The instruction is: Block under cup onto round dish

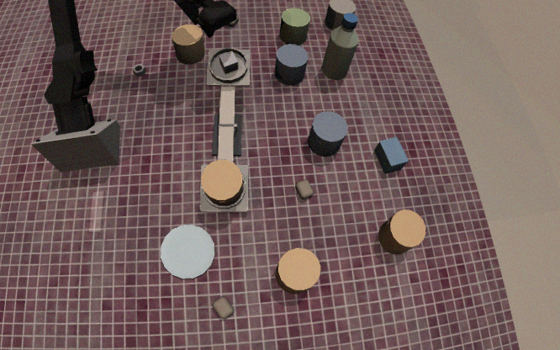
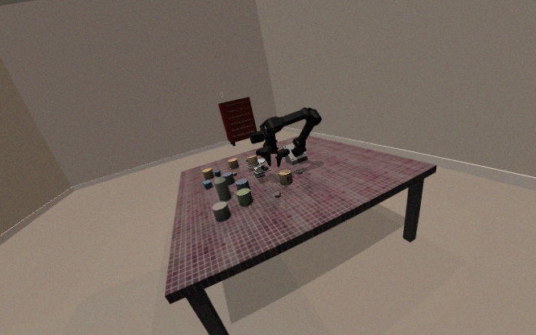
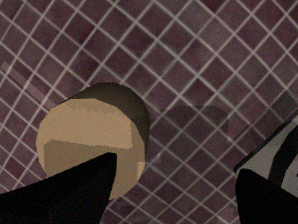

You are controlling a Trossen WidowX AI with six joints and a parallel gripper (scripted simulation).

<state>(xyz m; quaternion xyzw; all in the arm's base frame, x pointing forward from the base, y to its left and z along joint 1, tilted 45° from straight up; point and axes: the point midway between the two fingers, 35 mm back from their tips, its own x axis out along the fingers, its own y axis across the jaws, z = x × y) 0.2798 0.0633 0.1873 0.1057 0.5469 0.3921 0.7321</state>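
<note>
My gripper tip is now 40 mm short of the grey block, 90 mm to the left of it and 20 mm above it. From my gripper tip the other things lie so: green cylinder 220 mm ahead, 70 mm to the left, 70 mm below; nut 160 mm behind, 100 mm below; bottle 300 mm ahead, 70 mm to the right, 10 mm above.
</note>
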